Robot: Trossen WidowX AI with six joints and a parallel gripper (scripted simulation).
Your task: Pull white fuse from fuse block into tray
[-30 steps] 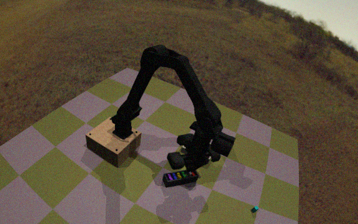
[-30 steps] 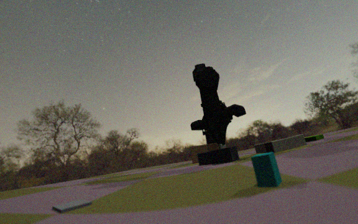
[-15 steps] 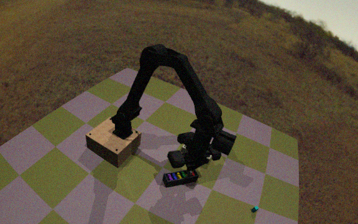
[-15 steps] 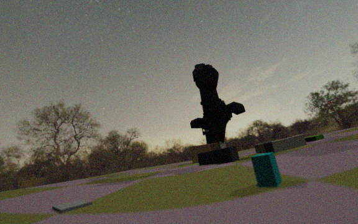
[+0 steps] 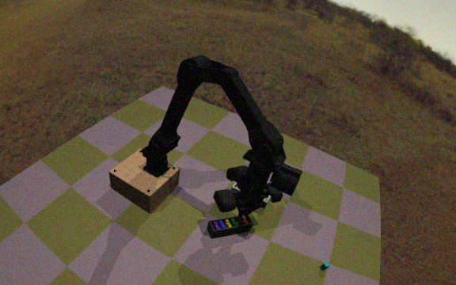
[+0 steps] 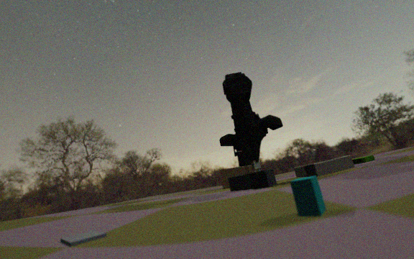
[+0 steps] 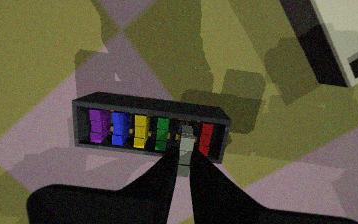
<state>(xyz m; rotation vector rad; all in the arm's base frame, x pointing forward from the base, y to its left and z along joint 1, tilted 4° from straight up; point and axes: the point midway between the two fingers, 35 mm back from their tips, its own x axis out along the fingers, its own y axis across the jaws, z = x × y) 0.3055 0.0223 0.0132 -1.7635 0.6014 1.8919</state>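
The red fuse lies 40 mm below my gripper tip, 10 mm to the left of it and 10 mm ahead of it. From my gripper tip the other things lie so: teal block (320 mm ahead, 50 mm below, 10 mm to the left); then green fuse (40 mm below, 20 mm to the right, 10 mm behind); then white fuse (10 mm below).
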